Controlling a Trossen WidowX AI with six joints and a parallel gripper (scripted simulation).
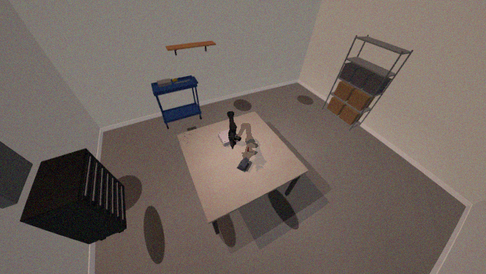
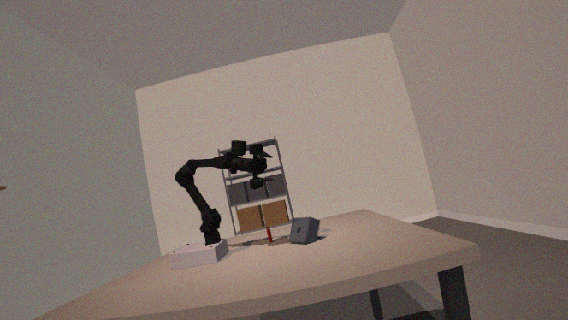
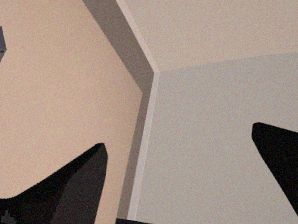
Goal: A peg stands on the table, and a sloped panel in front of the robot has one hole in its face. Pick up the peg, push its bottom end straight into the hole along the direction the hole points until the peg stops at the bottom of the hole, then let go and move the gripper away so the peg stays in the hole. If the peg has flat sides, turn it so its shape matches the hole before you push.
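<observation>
Right now the red peg is 5 cm behind my gripper tip, 30 cm to the left of it and 28 cm below it. Also, from my gripper tip: grey sloped panel (9 cm ahead, 10 cm to the left, 29 cm below).
</observation>
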